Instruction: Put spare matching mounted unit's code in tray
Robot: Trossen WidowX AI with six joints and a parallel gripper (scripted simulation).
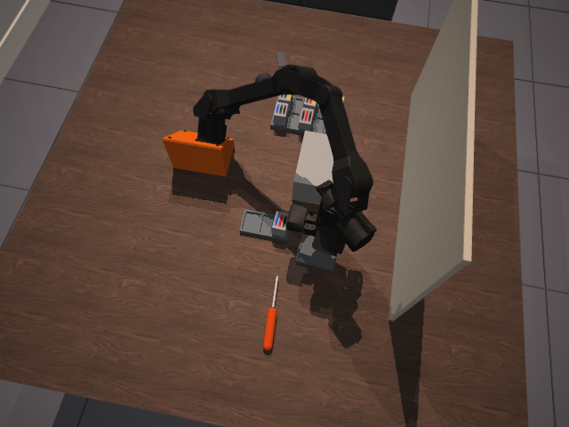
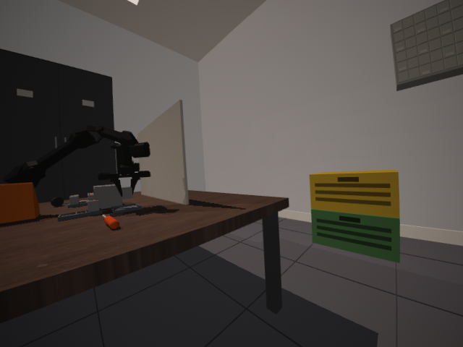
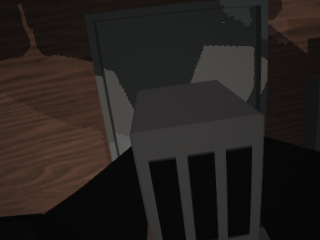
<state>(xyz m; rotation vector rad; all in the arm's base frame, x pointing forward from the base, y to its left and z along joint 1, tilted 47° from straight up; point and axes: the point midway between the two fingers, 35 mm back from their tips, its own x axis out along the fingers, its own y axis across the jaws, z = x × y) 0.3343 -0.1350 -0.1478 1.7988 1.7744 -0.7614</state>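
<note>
The grey tray lies 5 cm below my gripper tip, 1 cm to the left of it and 1 cm behind it. The rest, counted from my gripper tip: mounted unit (21 cm to the left, 5 cm behind); beige panel (20 cm ahead, 19 cm to the left, 17 cm above); grey spare (2 cm above).
</note>
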